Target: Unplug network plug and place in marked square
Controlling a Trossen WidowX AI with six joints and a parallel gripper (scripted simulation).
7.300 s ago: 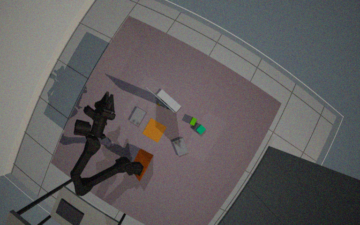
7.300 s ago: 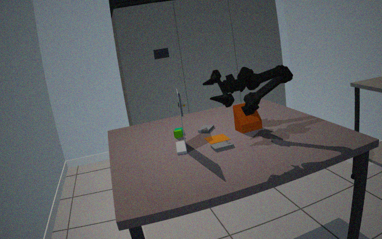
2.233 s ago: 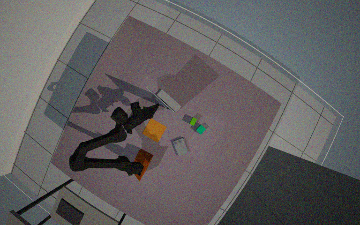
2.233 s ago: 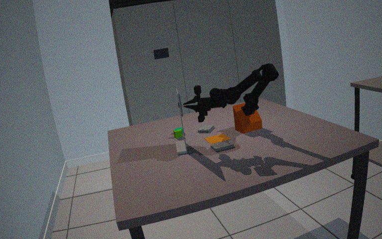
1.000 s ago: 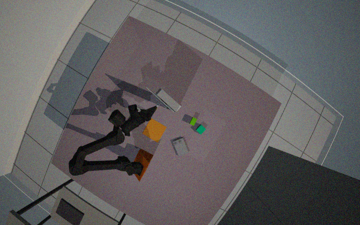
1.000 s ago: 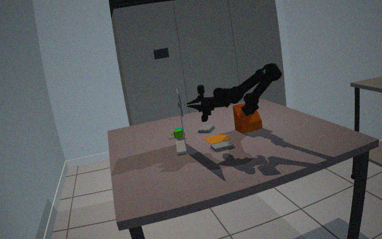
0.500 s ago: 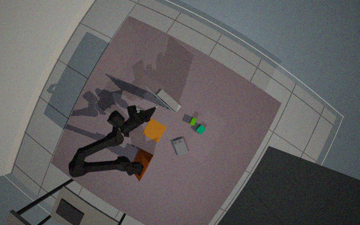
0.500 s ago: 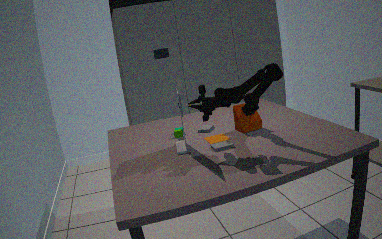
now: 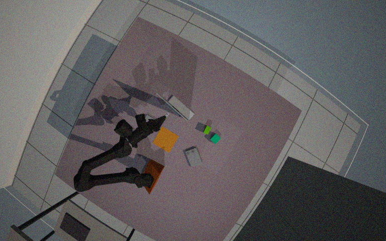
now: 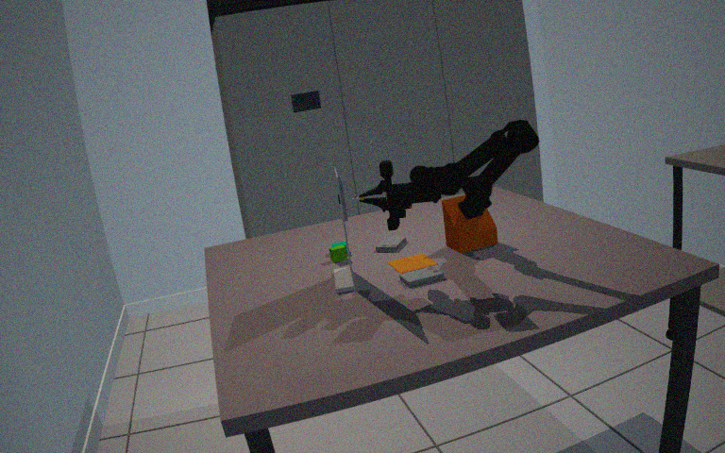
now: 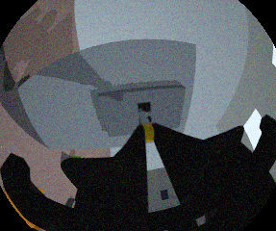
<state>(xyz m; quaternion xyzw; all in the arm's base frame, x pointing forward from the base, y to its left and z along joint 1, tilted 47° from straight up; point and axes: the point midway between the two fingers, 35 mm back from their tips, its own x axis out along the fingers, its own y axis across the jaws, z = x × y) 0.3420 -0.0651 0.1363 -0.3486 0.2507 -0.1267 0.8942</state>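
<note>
Now: the orange marked square 14 cm behind my gripper tip, 2 cm to the right of it and 23 cm below it. From my gripper tip the other things lie so: grey network plug: 1 cm ahead; then upright panel: 5 cm ahead, 3 cm to the right, 9 cm below.
</note>
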